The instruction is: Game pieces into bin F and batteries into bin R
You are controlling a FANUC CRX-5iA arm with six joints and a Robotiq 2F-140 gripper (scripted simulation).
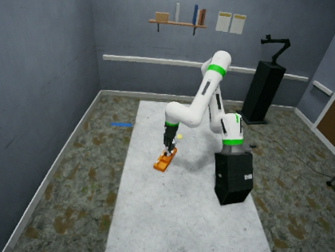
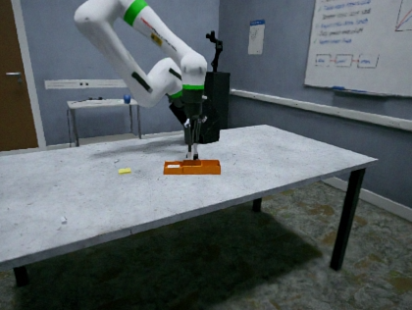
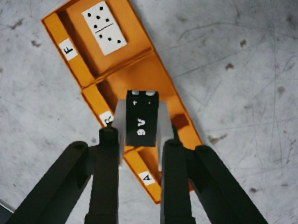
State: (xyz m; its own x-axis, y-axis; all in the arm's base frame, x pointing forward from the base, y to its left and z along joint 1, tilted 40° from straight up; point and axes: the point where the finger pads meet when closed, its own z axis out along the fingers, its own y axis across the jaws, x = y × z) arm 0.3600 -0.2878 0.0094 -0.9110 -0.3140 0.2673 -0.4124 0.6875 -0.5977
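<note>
Right now my hand is 3 cm above the black battery and 1 cm past it. Also, from my hand: orange bin block: 7 cm below, 1 cm ahead; then white domino: 7 cm to the right, 7 cm below, 5 cm behind; then yellow flat piece: 25 cm to the right, 16 cm behind, 9 cm below.
</note>
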